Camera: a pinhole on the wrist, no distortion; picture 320 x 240 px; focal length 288.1 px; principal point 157.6 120.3 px. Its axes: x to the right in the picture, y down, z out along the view. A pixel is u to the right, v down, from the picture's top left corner.
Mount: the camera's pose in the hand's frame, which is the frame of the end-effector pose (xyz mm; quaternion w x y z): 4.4 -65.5 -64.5 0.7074 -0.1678 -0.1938 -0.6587
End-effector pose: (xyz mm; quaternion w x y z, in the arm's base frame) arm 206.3 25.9 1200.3 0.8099 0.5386 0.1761 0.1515
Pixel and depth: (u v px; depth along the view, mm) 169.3 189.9 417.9
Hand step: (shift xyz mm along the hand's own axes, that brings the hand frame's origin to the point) 83.8 133.4 308.7
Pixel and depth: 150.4 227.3 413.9
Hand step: 135.1 159.1 292.6
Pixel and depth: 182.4 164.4 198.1
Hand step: 25.1 19.6 116.6
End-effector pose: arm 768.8 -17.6 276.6 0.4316 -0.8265 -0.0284 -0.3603
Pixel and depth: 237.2 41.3 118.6
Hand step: -32.5 -37.9 54.2
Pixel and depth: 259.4 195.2 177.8
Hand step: 44.6 -28.8 121.9
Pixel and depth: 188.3 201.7 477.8
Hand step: 116.5 136.0 378.1
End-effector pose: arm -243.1 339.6 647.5 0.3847 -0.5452 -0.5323 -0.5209
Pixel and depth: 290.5 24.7 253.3
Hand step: -86.2 -48.4 211.9
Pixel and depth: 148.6 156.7 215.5
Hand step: 19.7 48.6 119.8
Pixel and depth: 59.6 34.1 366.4
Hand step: -131.5 214.7 190.1
